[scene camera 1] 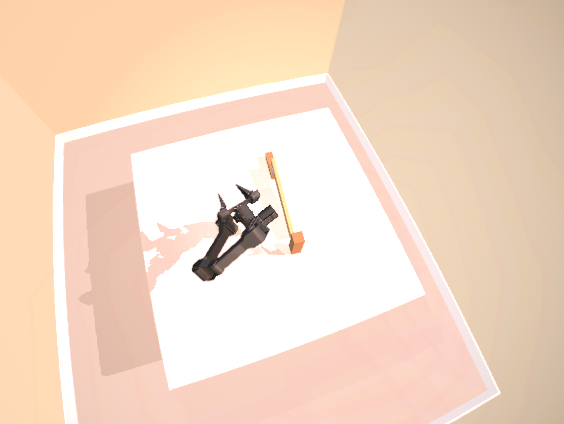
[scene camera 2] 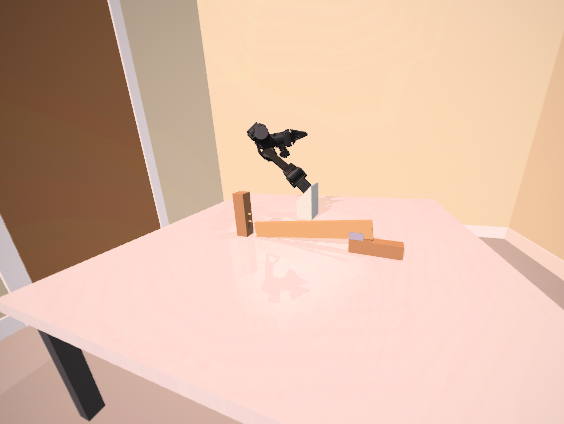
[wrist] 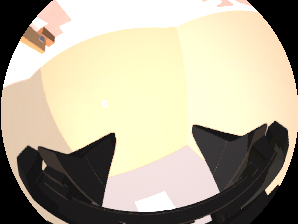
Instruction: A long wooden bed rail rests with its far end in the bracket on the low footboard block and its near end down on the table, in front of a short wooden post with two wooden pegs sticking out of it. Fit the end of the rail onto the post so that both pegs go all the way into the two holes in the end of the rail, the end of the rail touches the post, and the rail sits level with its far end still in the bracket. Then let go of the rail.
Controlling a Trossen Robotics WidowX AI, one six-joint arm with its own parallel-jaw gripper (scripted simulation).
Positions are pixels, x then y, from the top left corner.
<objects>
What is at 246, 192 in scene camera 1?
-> My gripper.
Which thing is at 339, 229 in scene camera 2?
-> A wooden rail.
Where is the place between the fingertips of my gripper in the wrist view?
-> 154, 133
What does my gripper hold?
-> Nothing.
</objects>
